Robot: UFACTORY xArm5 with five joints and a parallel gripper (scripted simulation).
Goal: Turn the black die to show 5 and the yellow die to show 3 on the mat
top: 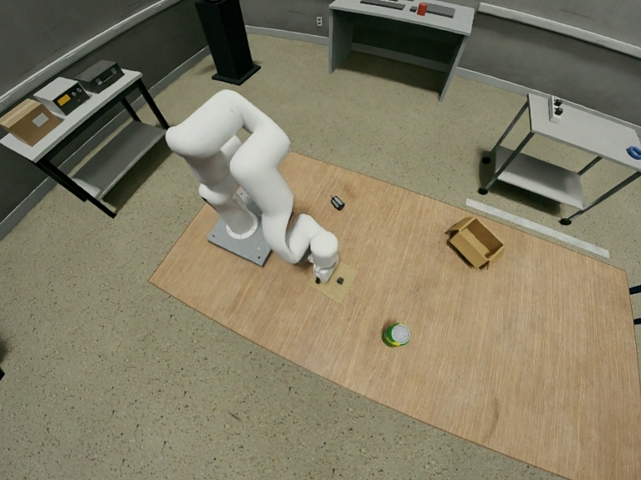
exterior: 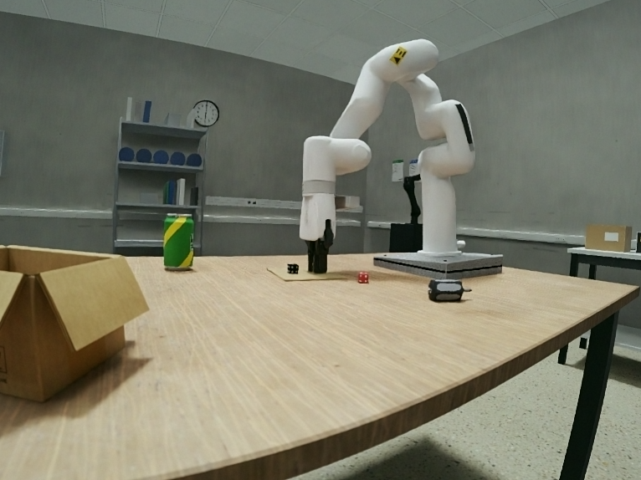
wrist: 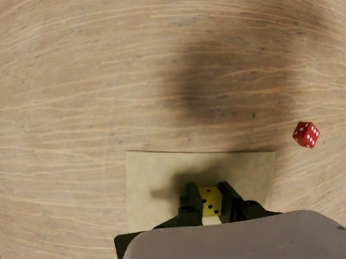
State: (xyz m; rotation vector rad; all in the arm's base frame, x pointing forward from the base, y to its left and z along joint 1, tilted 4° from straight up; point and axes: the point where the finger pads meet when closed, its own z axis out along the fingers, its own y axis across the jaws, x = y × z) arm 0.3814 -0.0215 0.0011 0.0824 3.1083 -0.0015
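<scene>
Now: the yellow die 1 cm below my hand. From my hand the other things lie so: black die: 6 cm ahead, 1 cm below; then tan mat: 3 cm ahead, 2 cm below; then red die: 5 cm behind, 11 cm to the left, 2 cm below.
</scene>
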